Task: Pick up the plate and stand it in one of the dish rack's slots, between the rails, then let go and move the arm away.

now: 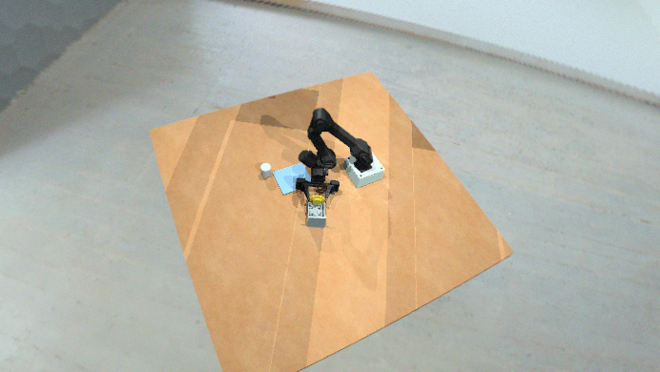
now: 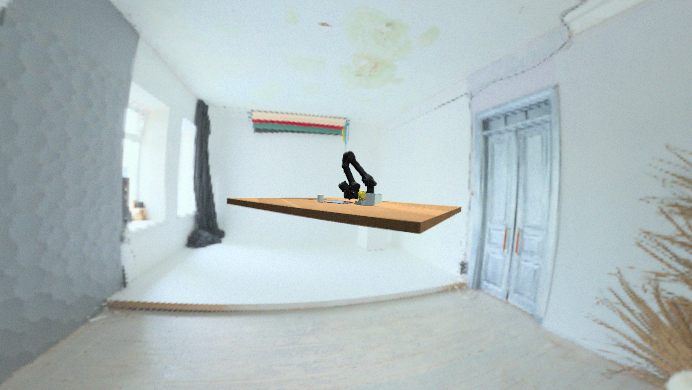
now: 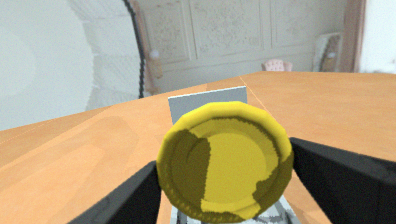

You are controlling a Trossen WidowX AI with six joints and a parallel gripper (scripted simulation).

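Right now my gripper tip is 1 cm short of the grey dish rack, 2 cm to the right of it and 4 cm above it. Round my gripper tip: yellow plate 1 cm to the right; light blue mat 1 cm ahead, 19 cm to the right, 6 cm below; blue utensil 10 cm behind, 17 cm to the right, 6 cm below.
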